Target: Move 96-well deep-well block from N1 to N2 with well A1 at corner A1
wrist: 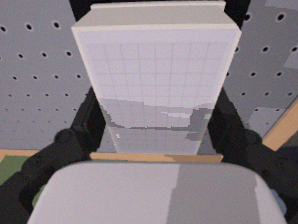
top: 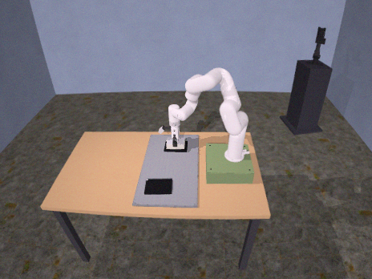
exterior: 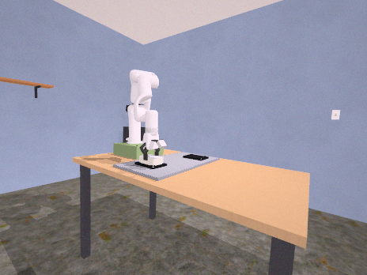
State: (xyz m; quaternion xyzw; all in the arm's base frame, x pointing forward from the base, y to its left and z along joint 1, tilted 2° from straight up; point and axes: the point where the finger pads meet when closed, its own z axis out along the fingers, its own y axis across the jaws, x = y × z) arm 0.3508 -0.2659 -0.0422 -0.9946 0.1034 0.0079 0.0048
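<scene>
The white deep-well block lies 1 cm below my hand.
</scene>
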